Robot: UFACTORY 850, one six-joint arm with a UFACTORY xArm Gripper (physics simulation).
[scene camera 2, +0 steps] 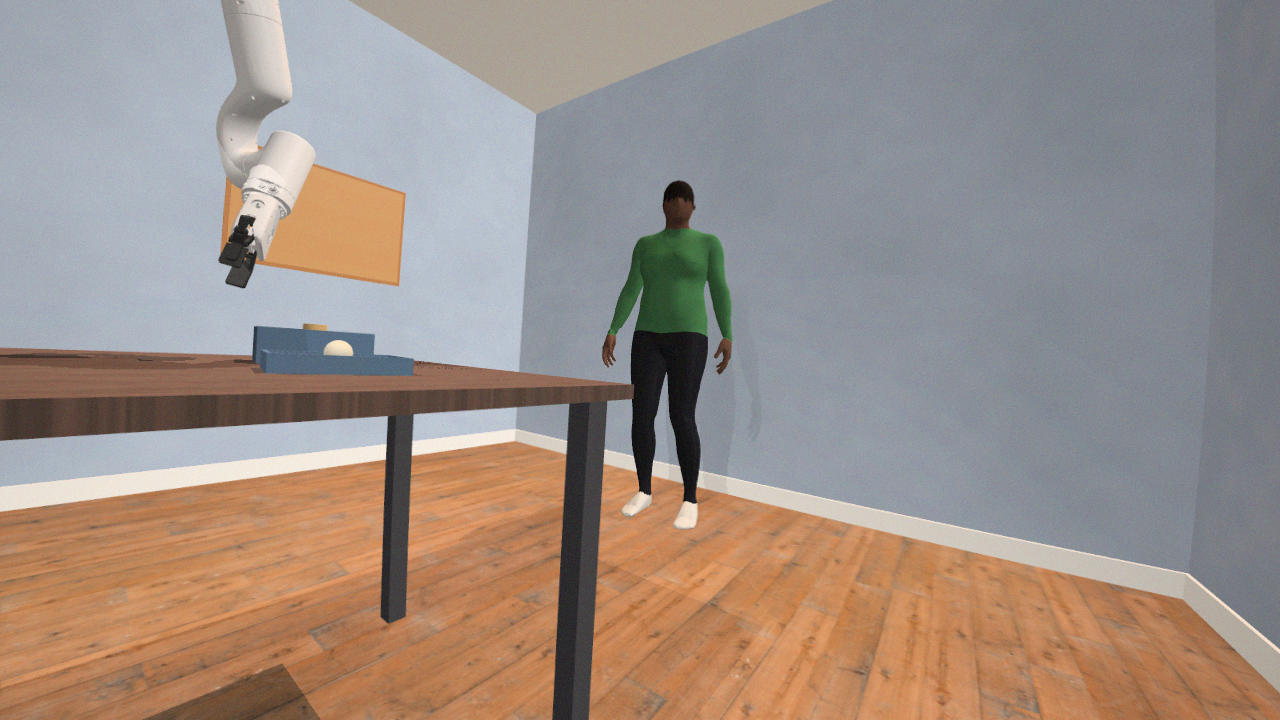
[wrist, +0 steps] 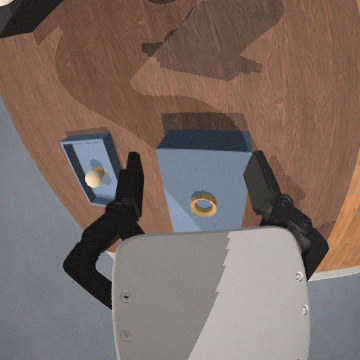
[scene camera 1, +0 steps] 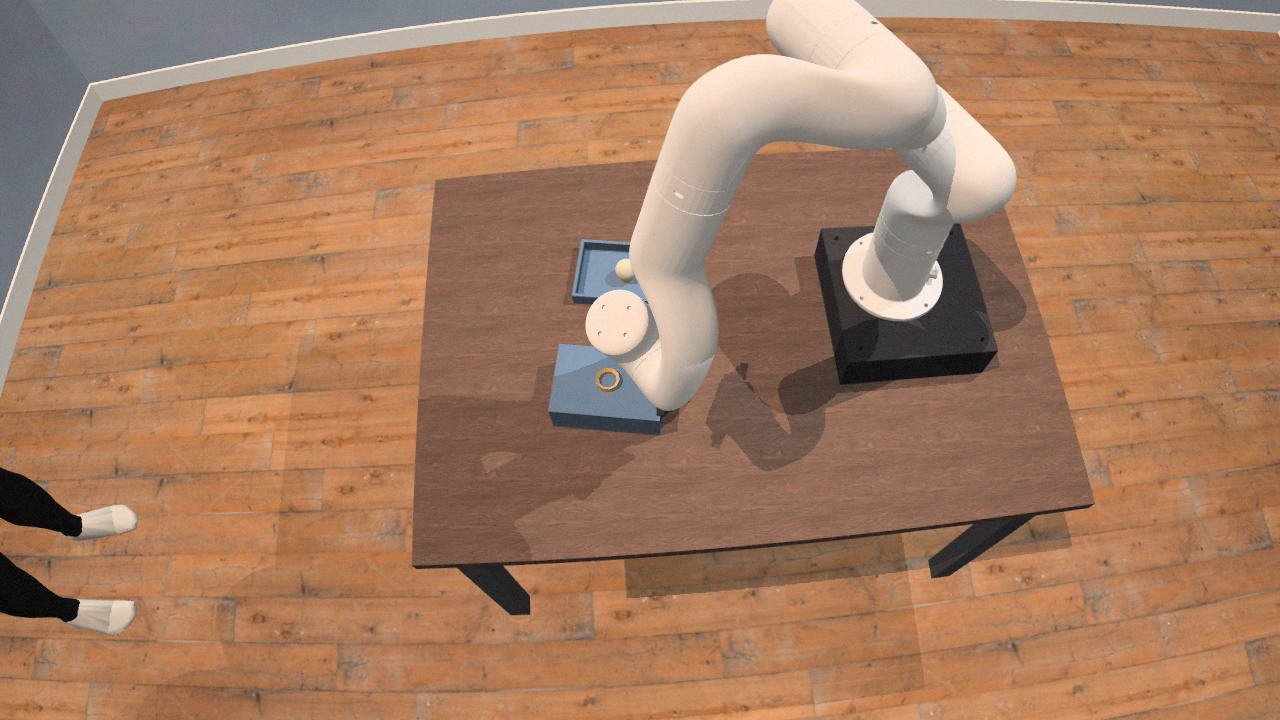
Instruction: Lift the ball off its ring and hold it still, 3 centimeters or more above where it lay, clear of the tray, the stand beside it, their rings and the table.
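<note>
The cream ball (scene camera 1: 623, 269) (scene camera 2: 338, 348) (wrist: 93, 178) rests on its orange ring (wrist: 101, 170), which is mostly hidden under it, inside the shallow blue tray (scene camera 1: 577, 273) (scene camera 2: 335, 365) (wrist: 112, 152). Beside the tray is the taller blue stand (scene camera 1: 581, 398) (scene camera 2: 268, 340) (wrist: 200, 170), with an empty orange ring (scene camera 1: 598, 379) (scene camera 2: 314, 326) (wrist: 203, 213) on top. My gripper (scene camera 2: 232, 270) (wrist: 196, 162) is wide open and empty, tilted, high above the table. In the wrist view the stand shows between its fingers and the ball lies left of them. In scene camera 1 the arm hides the gripper.
The brown table (scene camera 1: 501, 223) (scene camera 2: 501, 385) (wrist: 310, 90) carries the tray, the stand and the black base block (scene camera 1: 913, 349) of my arm. My forearm (scene camera 1: 680, 214) covers part of the tray and stand in scene camera 1. A person (scene camera 2: 675, 286) stands beyond the table.
</note>
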